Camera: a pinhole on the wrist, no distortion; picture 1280 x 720 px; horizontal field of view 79.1 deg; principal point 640.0 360.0 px. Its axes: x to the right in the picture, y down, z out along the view. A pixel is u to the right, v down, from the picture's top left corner.
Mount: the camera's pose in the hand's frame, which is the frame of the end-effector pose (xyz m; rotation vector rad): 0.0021 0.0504 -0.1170 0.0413 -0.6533 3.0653
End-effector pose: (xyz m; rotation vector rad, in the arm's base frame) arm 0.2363 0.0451 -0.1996 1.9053 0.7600 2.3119
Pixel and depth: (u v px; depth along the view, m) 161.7 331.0 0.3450
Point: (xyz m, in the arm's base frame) 0.3463 0.2569 -0.0043
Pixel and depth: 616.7 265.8 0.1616
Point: 0.2701 0.0597 -0.1839
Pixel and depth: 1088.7 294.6 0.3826
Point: 0.5012 0.1247 -0.3904
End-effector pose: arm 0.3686 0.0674 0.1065 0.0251 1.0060 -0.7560
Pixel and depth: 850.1 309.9 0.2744
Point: 0.4296 0.0200 0.2504
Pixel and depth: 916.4 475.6 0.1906
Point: 0.3542 0.0454 0.1968
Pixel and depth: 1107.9 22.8 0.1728
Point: 0.4230 0.1323 0.2072
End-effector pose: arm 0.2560 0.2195 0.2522 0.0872 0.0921 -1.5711
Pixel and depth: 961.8 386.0 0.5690
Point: 0.0590 0.3933 0.6764
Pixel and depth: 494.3 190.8 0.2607
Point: 0.2523 0.1455 0.3875
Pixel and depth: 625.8 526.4 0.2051
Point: 0.1827 0.2035 0.3031
